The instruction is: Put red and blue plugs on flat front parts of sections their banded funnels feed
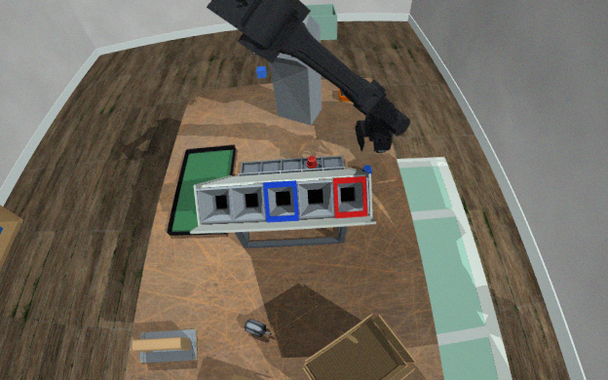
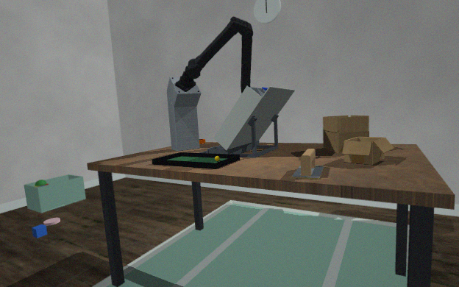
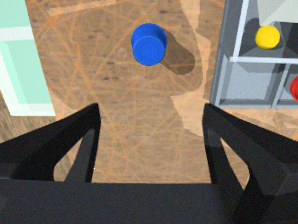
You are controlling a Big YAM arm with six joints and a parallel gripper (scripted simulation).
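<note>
The blue plug is 13 cm below my hand. Also, from my hand: cover (4 cm ahead, 30 cm to the right, 6 cm above); then green marble tray (18 cm behind, 57 cm to the right, 14 cm below); then red plug (11 cm behind, 16 cm to the right, 12 cm below).
</note>
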